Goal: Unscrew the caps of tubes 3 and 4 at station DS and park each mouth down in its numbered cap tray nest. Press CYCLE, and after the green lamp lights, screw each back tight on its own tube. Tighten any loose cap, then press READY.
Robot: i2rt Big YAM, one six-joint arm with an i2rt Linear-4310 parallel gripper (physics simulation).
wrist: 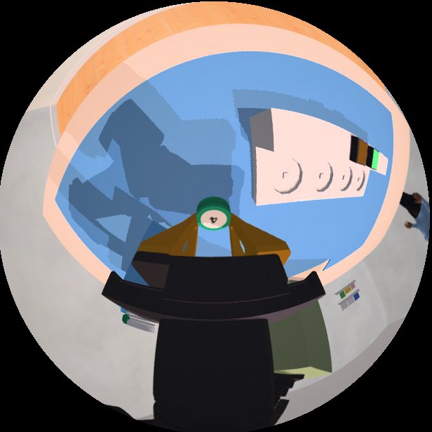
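My gripper is shut on a green cap with a white top marked 4, in the middle of the wrist view. The orange fingers grip it from both sides. Whether a tube is under the cap is hidden. A pale block with several round outlines in a row lies on the blue surface to the right of the gripper, apart from the cap. A bright green patch shows at the block's right end, beside black and brown patches. The block's small markings are not readable.
The blue surface has a pale border. Arm shadows fall left of the block. A green-ended clear tube-like thing shows at lower left, partly hidden by the gripper body. An olive box stands at lower right. Part of a person shows at far right.
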